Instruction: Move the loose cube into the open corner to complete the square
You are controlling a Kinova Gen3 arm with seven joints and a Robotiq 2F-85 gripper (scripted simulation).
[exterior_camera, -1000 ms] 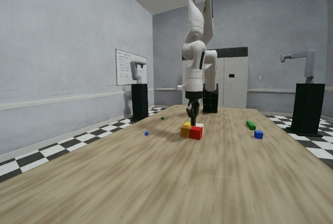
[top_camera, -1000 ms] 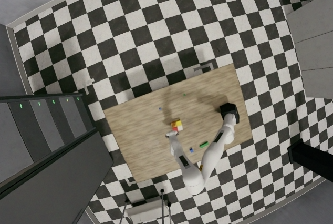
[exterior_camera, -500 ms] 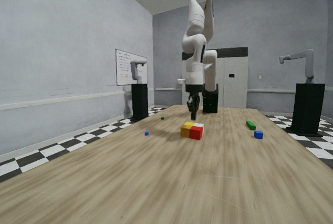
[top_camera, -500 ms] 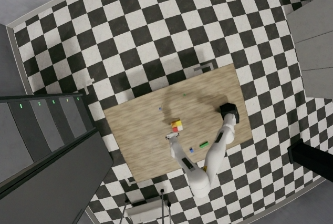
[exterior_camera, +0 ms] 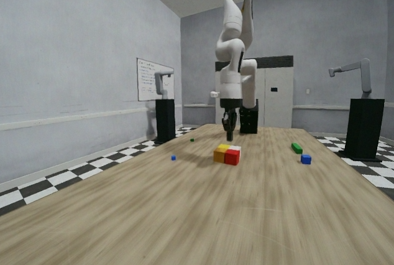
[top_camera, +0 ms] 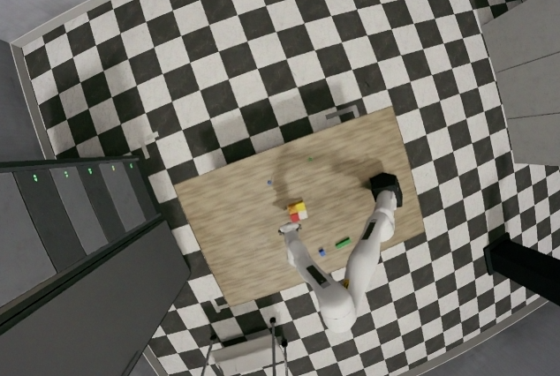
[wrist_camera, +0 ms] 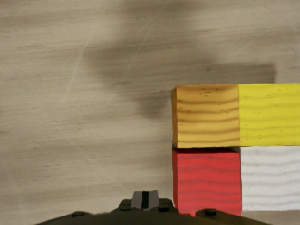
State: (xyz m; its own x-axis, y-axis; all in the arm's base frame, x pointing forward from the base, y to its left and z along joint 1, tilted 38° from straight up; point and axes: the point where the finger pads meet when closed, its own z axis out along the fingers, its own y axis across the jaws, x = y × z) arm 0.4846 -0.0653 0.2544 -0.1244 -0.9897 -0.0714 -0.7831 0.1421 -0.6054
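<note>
The red cube lies 50 mm behind my hand, 10 mm to the left of it and 100 mm below it. From my hand the other things lie so: green block 260 mm behind, 320 mm to the left, 110 mm below.
</note>
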